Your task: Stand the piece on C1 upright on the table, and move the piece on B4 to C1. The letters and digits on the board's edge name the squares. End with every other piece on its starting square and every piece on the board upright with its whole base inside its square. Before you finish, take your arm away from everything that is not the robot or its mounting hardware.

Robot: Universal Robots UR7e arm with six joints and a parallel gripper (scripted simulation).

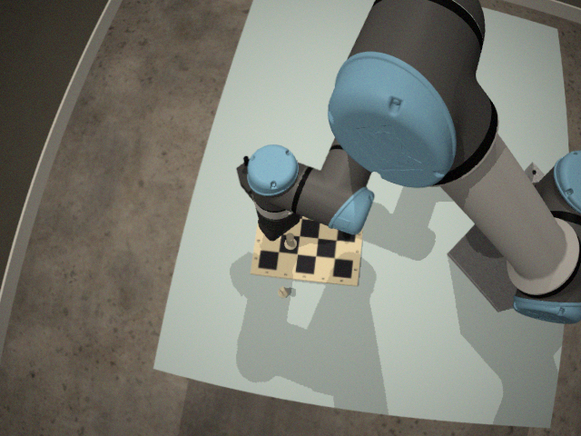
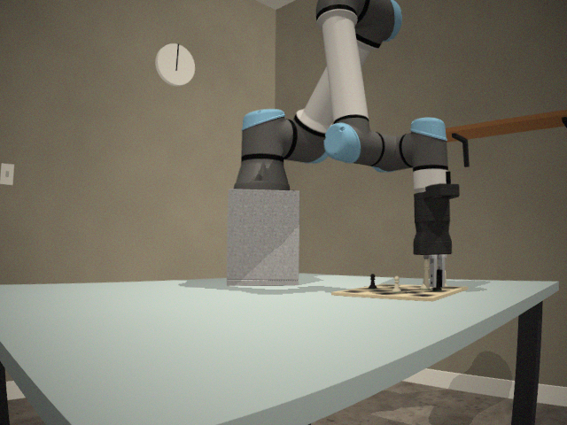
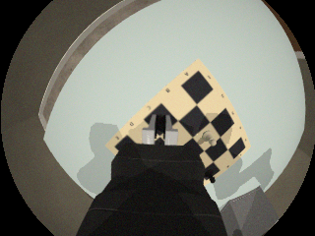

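Right now my hand is 4 cm to the right of the white king, 4 cm past it and 1 cm below it. Round my hand: white pawn (7 cm behind, 4 cm to the right, 1 cm below); chessboard (8 cm behind, 3 cm below).
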